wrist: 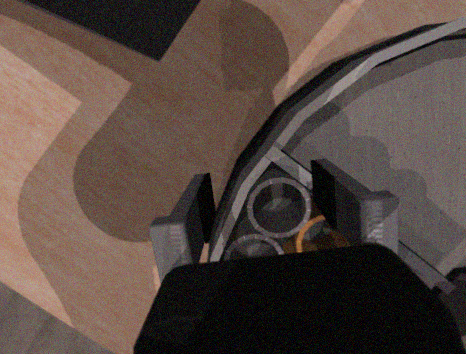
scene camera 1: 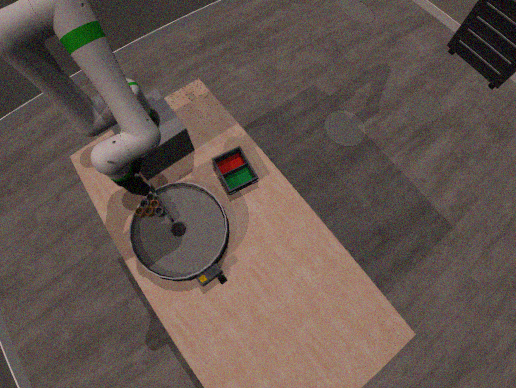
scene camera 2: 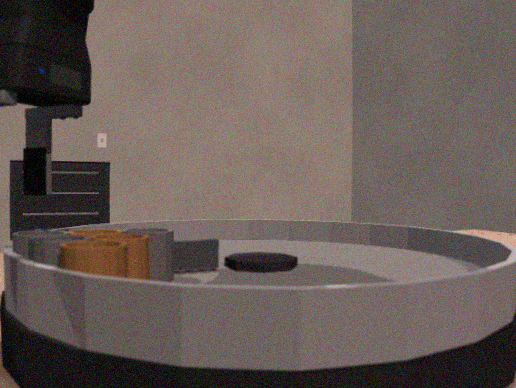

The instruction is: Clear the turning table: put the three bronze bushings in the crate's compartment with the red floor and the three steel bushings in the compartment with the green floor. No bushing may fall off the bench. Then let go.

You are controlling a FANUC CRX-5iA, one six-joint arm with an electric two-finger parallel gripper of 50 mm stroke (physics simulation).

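Note:
Several bushings stand upright in a tight cluster on the turning table (scene camera 1: pixel 197 240) (scene camera 2: pixel 240 320), against a radial bar (scene camera 1: pixel 169 215) (scene camera 2: pixel 196 256) (wrist: pixel 290 165). Three are bronze (scene camera 1: pixel 154 204) (scene camera 2: pixel 92 260) (wrist: pixel 301 236) and three are steel (scene camera 1: pixel 159 212) (scene camera 2: pixel 161 255) (wrist: pixel 251 210). My gripper (wrist: pixel 262 187) is open and empty, above the cluster; a steel bushing shows between its fingertips in the wrist view. In scene camera 2 one finger shows, above the bushing tops; in scene camera 1 the fingers are hard to make out. The crate (scene camera 1: pixel 223 179) shows bare red (scene camera 1: pixel 230 163) and green (scene camera 1: pixel 240 177) floors.
The table's raised rim (scene camera 1: pixel 228 227) (scene camera 2: pixel 240 287) (wrist: pixel 300 117) runs close beside the bushings and the left finger. A dark hub (scene camera 1: pixel 178 229) (scene camera 2: pixel 261 261) is at its centre. A small box with a yellow mark (scene camera 1: pixel 203 278) sits at its edge. The robot's dark pedestal (scene camera 1: pixel 170 155) stands nearby.

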